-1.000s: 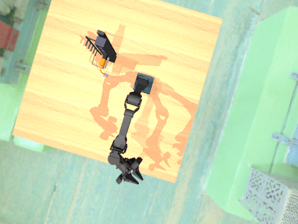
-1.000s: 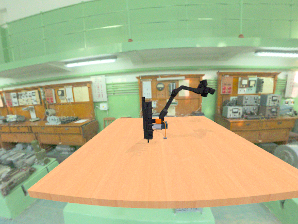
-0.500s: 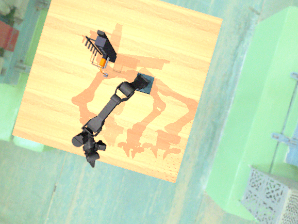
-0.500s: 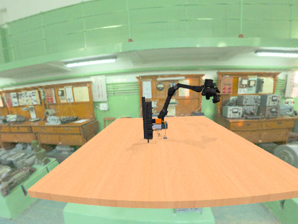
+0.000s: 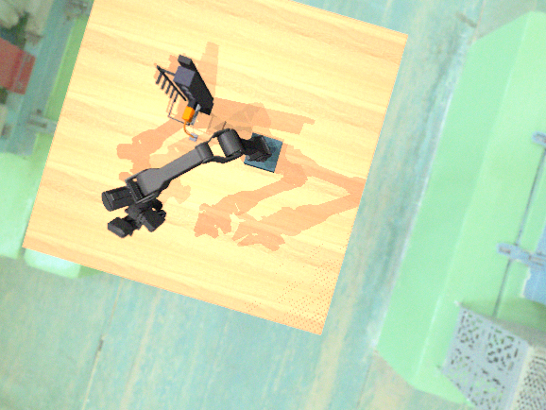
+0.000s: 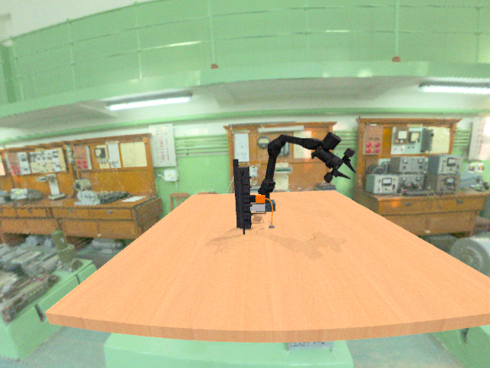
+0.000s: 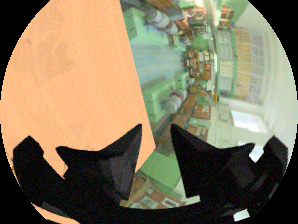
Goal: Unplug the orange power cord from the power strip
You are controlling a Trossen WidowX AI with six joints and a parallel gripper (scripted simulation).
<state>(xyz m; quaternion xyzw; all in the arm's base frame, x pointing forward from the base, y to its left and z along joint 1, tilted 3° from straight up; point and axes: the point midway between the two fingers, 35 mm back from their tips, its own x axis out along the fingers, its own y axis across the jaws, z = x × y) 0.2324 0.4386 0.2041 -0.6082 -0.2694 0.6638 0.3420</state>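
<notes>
The orange plug lies 70 mm ahead of my gripper tip, 460 mm to the right of it and 100 mm below it.
</notes>
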